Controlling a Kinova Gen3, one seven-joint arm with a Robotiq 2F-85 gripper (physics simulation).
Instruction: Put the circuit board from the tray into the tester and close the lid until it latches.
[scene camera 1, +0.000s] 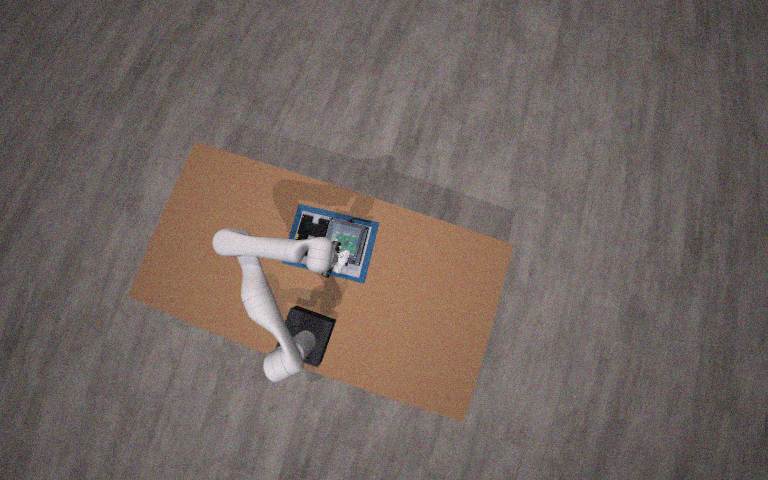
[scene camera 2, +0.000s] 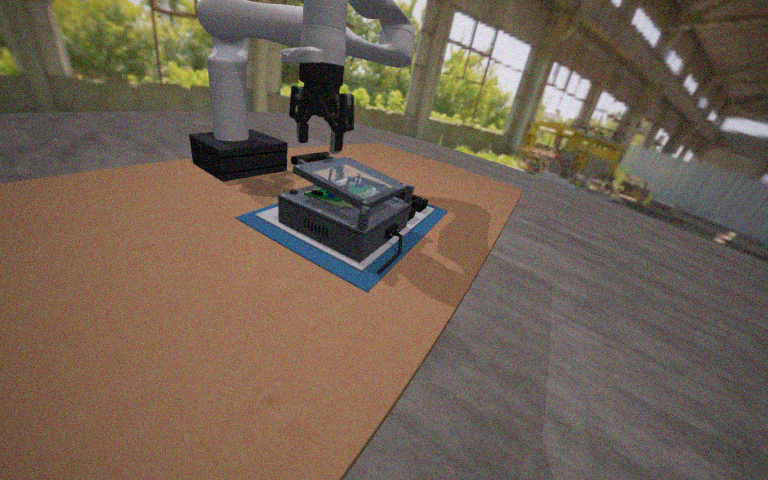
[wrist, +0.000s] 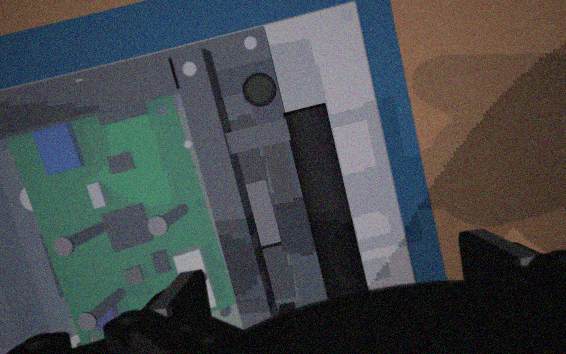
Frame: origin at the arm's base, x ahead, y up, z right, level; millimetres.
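Seen in the pictures: gripper, fingertip midpoint: (scene camera 2: 318, 147) (wrist: 332, 279); arm's base, link origin: (scene camera 1: 305, 341) (scene camera 2: 231, 137).
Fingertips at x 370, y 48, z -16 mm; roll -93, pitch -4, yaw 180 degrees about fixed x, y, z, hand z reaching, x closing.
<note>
Pixels of each thing's middle, then the offset from my fingertips to it. "*": a spot on its surface instead. Level surfaces: height alone.
- dark grey tester, surface spot: (wrist: 230, 62) * dz +83, dx +36, dy -73 mm
- black handle bar, surface spot: (wrist: 327, 195) (scene camera 2: 306, 154) * dz +27, dx -1, dy -11 mm
- black holder, surface spot: (scene camera 1: 310, 225) * dz -193, dx +106, dy -114 mm
- blue-edged mat, surface height: dy -131 mm
- black cable, surface spot: (scene camera 2: 399, 246) * dz -11, dx +217, dy -117 mm
- brown table, surface height: dy -133 mm
The green circuit board (scene camera 1: 346, 241) (wrist: 142, 187) lies inside the dark grey tester (scene camera 2: 317, 223) (wrist: 230, 62), under its see-through lid (scene camera 2: 368, 197). The lid stands part-way down, tilted, its handle side raised above the tester body. The black handle bar (scene camera 2: 310, 158) (wrist: 327, 195) runs along that raised edge. My gripper (scene camera 2: 320, 144) (wrist: 332, 279) is open and empty, pointing down a little above the handle. In the wrist view its fingertips stand on either side of the bar's line. The arm hides the fingertips in scene camera 1. A black holder (scene camera 1: 310, 225), perhaps the tray, is beside the tester.
The tester stands on a blue-edged mat (scene camera 1: 370, 249) (scene camera 2: 339, 272) (wrist: 417, 215) with a white inner area. A black cable (scene camera 2: 399, 246) curves down from the tester's side. The black robot base (scene camera 1: 323, 331) (scene camera 2: 260, 152) stands on the brown table (scene camera 1: 430, 305) (scene camera 2: 198, 311).
</note>
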